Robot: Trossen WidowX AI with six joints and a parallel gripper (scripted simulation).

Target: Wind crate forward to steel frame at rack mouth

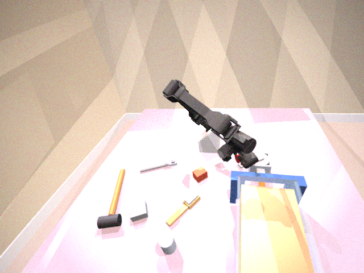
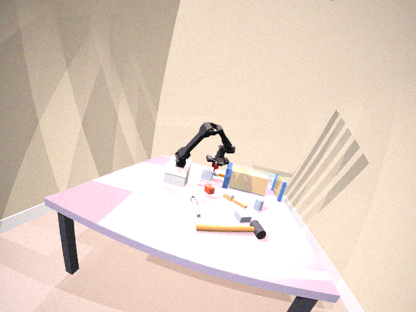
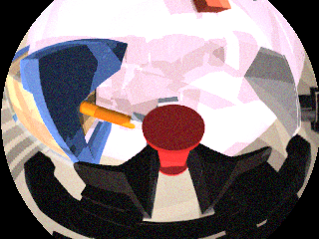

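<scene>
My gripper tip is now 3 cm above the crank handle, 2 cm to the right of it and 1 cm past it. The rest, counted from my gripper tip: grey winch 10 cm below, 6 cm to the left, 6 cm behind; then frame 12 cm ahead, 6 cm to the left, 3 cm below; then red knob 1 cm to the right, 1 cm ahead.
</scene>
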